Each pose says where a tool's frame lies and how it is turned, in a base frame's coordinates. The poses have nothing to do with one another.
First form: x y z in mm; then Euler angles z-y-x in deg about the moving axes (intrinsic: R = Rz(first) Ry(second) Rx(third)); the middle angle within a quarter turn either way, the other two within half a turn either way.
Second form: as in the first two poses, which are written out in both.
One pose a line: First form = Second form
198 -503 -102 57.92 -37.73 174.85 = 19.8 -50.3 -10.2 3.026 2.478 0.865
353 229 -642 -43.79 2.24 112.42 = 35.3 22.9 -64.2 1.529 1.962 -2.351
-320 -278 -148 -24.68 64.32 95.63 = -32.0 -27.8 -14.8 0.446 1.613 -2.090
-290 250 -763 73.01 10.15 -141.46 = -29.0 25.0 -76.3 -1.291 2.450 3.063
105 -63 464 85.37 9.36 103.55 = 10.5 -6.3 46.4 1.403 1.804 -0.120
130 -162 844 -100.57 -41.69 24.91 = 13.0 -16.2 84.4 2.700 0.827 1.996
